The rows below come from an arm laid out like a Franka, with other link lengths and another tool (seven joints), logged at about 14 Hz.
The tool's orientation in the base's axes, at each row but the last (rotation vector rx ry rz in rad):
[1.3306, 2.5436, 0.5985]
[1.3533, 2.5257, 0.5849]
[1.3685, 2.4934, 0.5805]
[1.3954, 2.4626, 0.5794]
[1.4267, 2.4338, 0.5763]
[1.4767, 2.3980, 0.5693]
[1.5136, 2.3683, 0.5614]
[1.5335, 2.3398, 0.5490]
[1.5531, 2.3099, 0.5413]
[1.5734, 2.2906, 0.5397]
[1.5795, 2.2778, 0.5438]
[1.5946, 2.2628, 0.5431]
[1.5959, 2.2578, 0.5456]
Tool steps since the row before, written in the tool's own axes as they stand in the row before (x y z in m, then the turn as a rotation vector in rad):
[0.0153, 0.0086, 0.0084, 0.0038, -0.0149, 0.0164]
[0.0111, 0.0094, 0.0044, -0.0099, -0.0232, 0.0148]
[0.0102, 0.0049, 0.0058, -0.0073, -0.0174, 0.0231]
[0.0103, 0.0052, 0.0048, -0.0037, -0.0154, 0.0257]
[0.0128, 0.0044, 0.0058, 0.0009, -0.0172, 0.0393]
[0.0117, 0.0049, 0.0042, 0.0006, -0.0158, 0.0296]
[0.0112, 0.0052, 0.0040, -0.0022, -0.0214, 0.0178]
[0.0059, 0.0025, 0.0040, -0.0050, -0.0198, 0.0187]
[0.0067, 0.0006, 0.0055, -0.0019, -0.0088, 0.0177]
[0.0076, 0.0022, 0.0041, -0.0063, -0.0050, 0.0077]
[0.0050, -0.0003, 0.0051, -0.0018, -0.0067, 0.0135]
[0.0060, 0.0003, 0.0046, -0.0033, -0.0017, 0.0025]
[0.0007, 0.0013, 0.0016, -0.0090, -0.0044, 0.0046]
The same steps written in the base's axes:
[0.0006, 0.0191, -0.0037, -0.0072, -0.0003, -0.0213]
[0.0025, 0.0150, 0.0002, -0.0064, -0.0162, -0.0235]
[0.0005, 0.0123, -0.0031, -0.0002, -0.0093, -0.0283]
[0.0006, 0.0123, -0.0021, 0.0005, -0.0047, -0.0298]
[-0.0004, 0.0143, -0.0034, 0.0026, 0.0013, -0.0428]
[0.0004, 0.0132, -0.0017, -0.0003, -0.0003, -0.0336]
[0.0012, 0.0128, -0.0014, -0.0087, -0.0070, -0.0256]
[0.0015, 0.0069, -0.0026, -0.0059, -0.0088, -0.0256]
[0.0005, 0.0072, -0.0048, 0.0015, -0.0023, -0.0197]
[0.0010, 0.0084, -0.0029, 0.0016, -0.0065, -0.0089]
[0.0004, 0.0053, -0.0048, 0.0013, -0.0021, -0.0150]
[0.0004, 0.0063, -0.0041, 0.0008, -0.0033, -0.0029]
[0.0016, 0.0013, -0.0008, 0.0014, -0.0093, -0.0058]

